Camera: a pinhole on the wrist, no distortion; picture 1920 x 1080 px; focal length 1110.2 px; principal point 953.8 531.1 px. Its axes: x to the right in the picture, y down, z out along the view. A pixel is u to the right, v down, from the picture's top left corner.
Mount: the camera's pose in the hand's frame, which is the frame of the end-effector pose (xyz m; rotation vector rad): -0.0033 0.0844 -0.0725 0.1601 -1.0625 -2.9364
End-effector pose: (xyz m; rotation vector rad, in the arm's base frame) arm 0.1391 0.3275 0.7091 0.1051 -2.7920 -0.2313
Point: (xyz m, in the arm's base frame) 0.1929 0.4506 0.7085
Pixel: 1632 818
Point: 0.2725 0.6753 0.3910
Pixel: 1498 768
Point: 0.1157 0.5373 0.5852
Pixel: 1000 840
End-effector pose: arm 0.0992 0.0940 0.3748 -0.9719 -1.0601 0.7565
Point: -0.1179 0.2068 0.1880
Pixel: 963 775
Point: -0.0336 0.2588 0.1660
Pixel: 717 506
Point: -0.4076 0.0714 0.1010
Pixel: 1423 914
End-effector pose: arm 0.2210 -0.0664 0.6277 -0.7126 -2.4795 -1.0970
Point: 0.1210 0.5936 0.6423
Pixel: 252 862
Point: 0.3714 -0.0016 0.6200
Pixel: 1818 981
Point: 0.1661 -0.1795 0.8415
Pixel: behind the camera
